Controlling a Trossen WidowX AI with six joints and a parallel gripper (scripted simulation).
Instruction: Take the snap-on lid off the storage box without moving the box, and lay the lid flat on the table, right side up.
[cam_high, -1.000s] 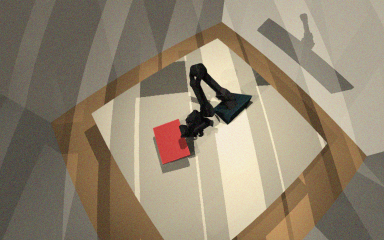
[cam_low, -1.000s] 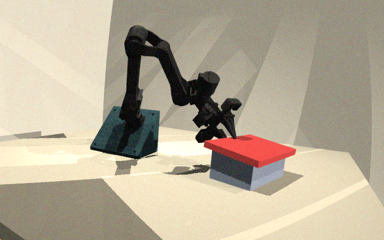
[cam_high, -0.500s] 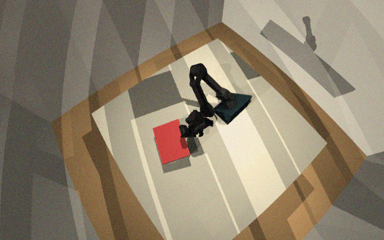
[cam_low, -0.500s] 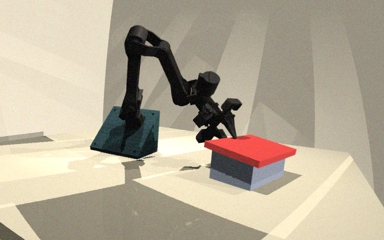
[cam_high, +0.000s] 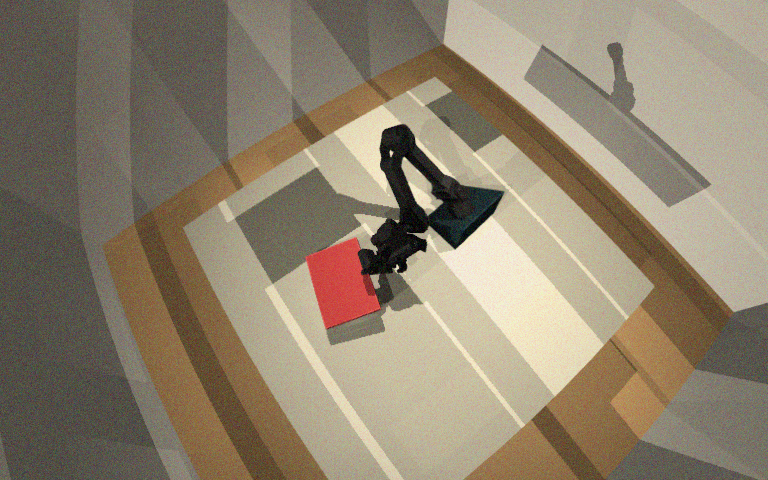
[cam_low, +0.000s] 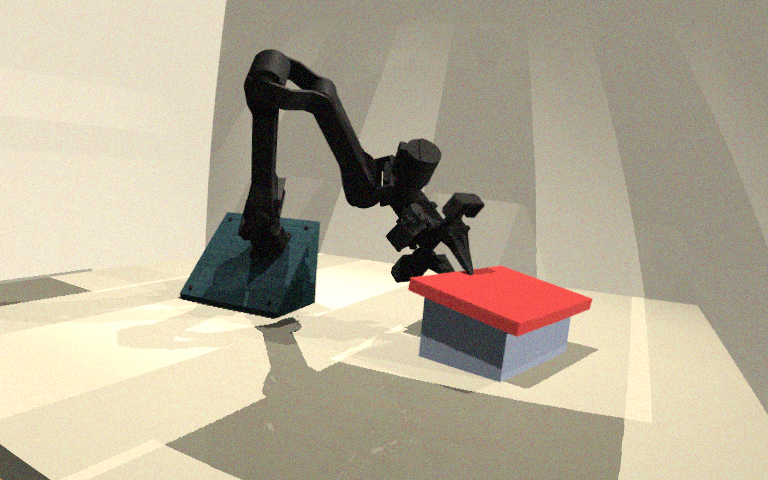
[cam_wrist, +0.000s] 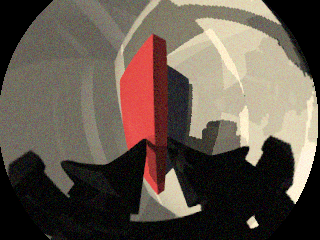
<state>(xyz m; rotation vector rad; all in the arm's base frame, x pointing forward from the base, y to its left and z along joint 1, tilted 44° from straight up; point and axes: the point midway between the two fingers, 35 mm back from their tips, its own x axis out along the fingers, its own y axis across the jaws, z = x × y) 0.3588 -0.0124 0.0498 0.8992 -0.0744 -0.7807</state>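
Now: gripper tip 70 mm short of the red lid, 30 mm to the left of it and 10 mm above it. Round my gripper tip: grey-blue storage box (70 mm ahead, 60 mm below, 20 mm to the right).
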